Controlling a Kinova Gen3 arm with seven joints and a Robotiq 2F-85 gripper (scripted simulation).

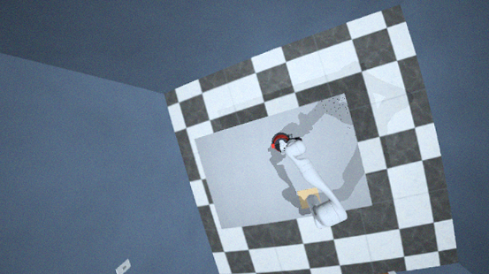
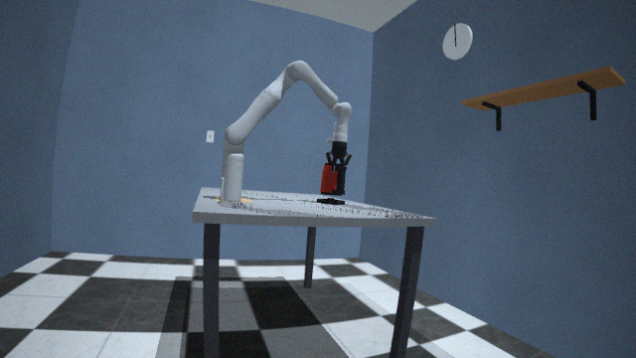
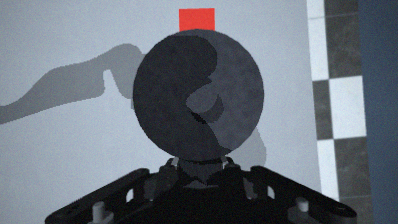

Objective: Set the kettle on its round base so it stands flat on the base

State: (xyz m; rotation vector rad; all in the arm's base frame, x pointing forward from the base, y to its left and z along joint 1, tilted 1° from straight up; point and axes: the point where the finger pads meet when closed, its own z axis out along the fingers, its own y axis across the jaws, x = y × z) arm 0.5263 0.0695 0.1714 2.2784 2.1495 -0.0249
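My hand is 30 mm to the right of the red kettle and 40 mm above it. The rest, counted from my hand: round black base (70 mm to the left, 160 mm below).
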